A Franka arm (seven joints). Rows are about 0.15 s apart.
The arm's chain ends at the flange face. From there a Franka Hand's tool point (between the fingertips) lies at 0.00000 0.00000 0.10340 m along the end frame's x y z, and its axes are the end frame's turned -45 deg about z.
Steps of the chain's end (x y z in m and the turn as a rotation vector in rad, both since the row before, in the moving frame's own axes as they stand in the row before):
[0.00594 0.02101 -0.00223 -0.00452 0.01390 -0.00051]
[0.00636 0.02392 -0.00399 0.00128 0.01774 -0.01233]
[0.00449 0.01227 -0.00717 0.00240 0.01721 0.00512]
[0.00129 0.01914 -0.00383 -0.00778 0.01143 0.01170]
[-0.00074 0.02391 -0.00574 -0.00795 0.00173 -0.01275]
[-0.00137 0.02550 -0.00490 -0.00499 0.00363 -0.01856]
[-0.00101 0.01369 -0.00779 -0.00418 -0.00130 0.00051]
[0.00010 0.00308 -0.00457 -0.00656 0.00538 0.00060]
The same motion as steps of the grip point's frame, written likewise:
[-0.00997 0.02040 -0.00224 -0.01302 0.00663 -0.00051]
[-0.01102 0.02261 -0.00401 -0.01164 0.01345 -0.01233]
[-0.00407 0.01294 -0.00719 -0.01047 0.01387 0.00512]
[-0.01236 0.01585 -0.00384 -0.01358 0.00258 0.01170]
[-0.01788 0.01709 -0.00574 -0.00684 -0.00440 -0.01275]
[-0.01909 0.01769 -0.00490 -0.00610 -0.00096 -0.01856]
[-0.01080 0.00918 -0.00779 -0.00204 -0.00387 0.00051]
[-0.00219 0.00312 -0.00457 -0.00844 -0.00083 0.00060]

